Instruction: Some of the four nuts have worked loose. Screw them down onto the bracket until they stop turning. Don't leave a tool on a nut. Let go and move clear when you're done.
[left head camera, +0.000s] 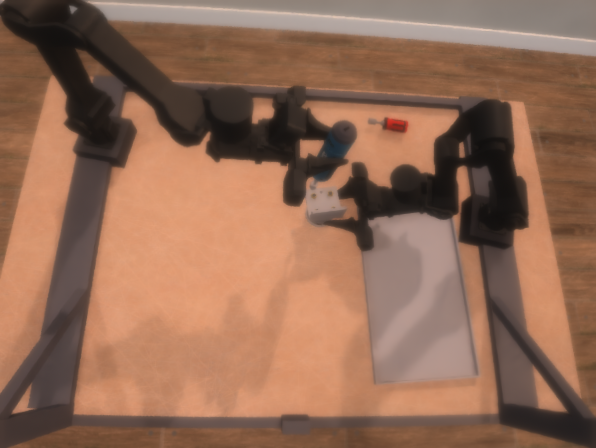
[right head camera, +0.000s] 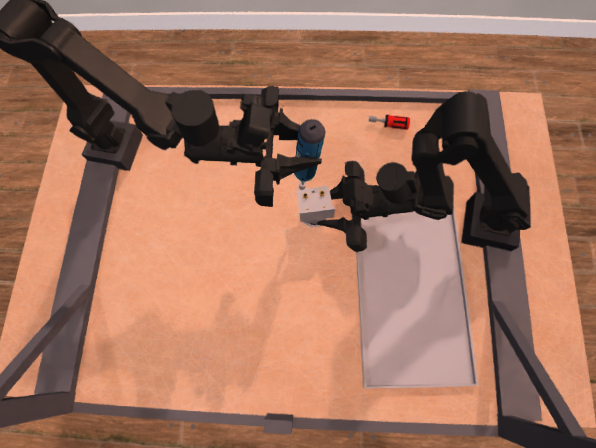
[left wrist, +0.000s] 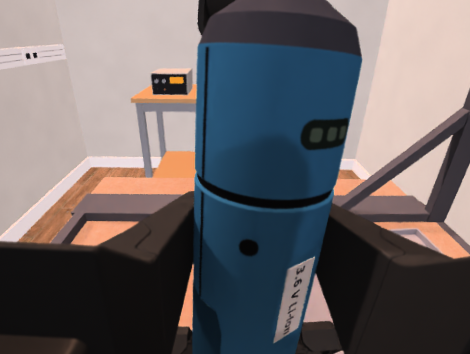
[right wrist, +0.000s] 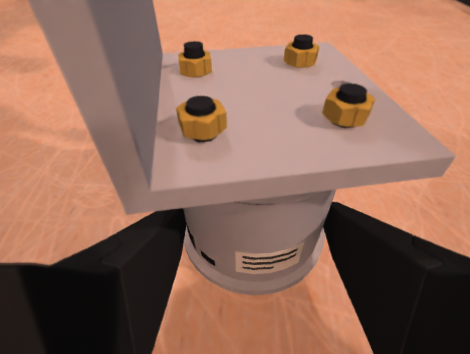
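Pixels of known places: left gripper, fingertip midpoint: (left head camera: 347, 149) (right head camera: 321, 148) (left wrist: 251, 204); right gripper, fingertip midpoint: (right wrist: 254, 212); left arm's base, origin of the base link: (left head camera: 102, 134) (right head camera: 108, 139); right arm's base, origin of the base link: (left head camera: 493, 219) (right head camera: 497, 218).
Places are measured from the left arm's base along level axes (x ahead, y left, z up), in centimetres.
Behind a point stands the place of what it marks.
The pale bracket (left head camera: 325, 204) @(y -7.5, x 50.8, z 1.7 cm) (right head camera: 315, 204) @(y -7.6, x 50.5, z 1.7 cm) (right wrist: 270, 155) @(y -6.7, x 53.2, z 1.7 cm) sits on a round grey base (right wrist: 260, 230) @(y -6.8, x 53.2, z -1.1 cm). In the right wrist view, a near left nut (right wrist: 202, 121) @(y -8.2, x 53.1, z 2.4 cm) and near right nut (right wrist: 348, 109) @(y -5.1, x 52.0, z 2.3 cm) show dark thread beneath them; a far left nut (right wrist: 195, 65) @(y -9.4, x 49.8, z 2.1 cm) and far right nut (right wrist: 301, 53) @(y -6.2, x 48.6, z 2.2 cm) look closer to the plate. My right gripper (left head camera: 332, 209) @(y -7.2, x 51.1, z -3.0 cm) (right head camera: 325, 209) @(y -7.2, x 51.1, z -3.0 cm) (right wrist: 254, 212) @(y -7.2, x 51.1, z -3.0 cm) is shut on the base. My left gripper (left head camera: 336, 149) @(y -6.1, x 51.1, z 22.6 cm) (right head camera: 309, 147) @(y -6.1, x 51.1, z 22.6 cm) (left wrist: 251, 204) @(y -6.1, x 51.1, z 22.6 cm) is shut on the blue powered driver (left head camera: 327, 167) (right head camera: 306, 170) @(y -8.2, x 49.0, z 18.3 cm) (left wrist: 265, 150) @(y -6.5, x 47.4, z 26.3 cm); its socket is at the bracket's upper-left corner, apart from the nuts in view.
A red-handled tool (left head camera: 396, 125) @(y 17.9, x 65.3, z -2.3 cm) (right head camera: 398, 122) @(y 18.0, x 65.5, z -2.2 cm) lies at the upper right of the table in both head views. A shallow grey tray (left head camera: 425, 330) @(y -28.8, x 76.3, z -4.5 cm) (right head camera: 420, 345) @(y -30.9, x 76.6, z -4.5 cm) lies at the lower right, partly under the right arm. A dark frame (left head camera: 200, 421) @(y -53.1, x 34.3, z -4.9 cm) (right head camera: 190, 416) @(y -53.3, x 34.5, z -4.9 cm) borders the table.
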